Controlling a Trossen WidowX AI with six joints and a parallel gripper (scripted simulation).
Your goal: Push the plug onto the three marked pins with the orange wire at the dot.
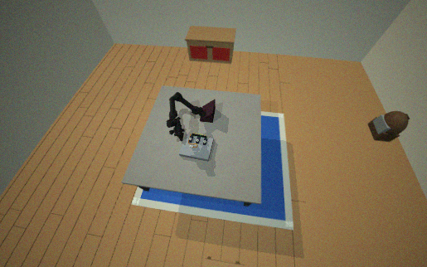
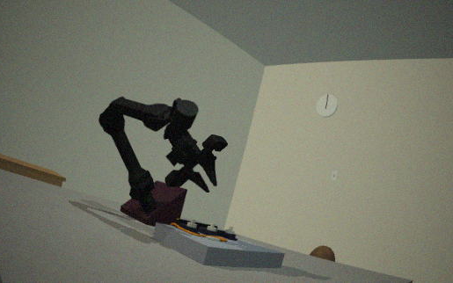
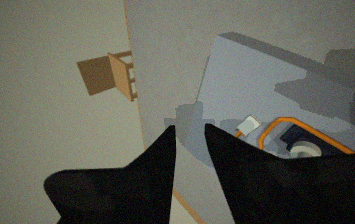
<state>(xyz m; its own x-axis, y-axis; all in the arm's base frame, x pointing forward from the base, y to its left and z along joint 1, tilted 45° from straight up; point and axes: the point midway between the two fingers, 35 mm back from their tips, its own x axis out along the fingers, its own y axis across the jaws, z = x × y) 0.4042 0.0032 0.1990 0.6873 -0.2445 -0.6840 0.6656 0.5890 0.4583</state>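
Right now the grey printed holder is 16 cm below my gripper tip, 12 cm to the left of it and 1 cm ahead of it. Also, from my gripper tip: green band: 15 cm behind, 14 cm to the left, 11 cm below.
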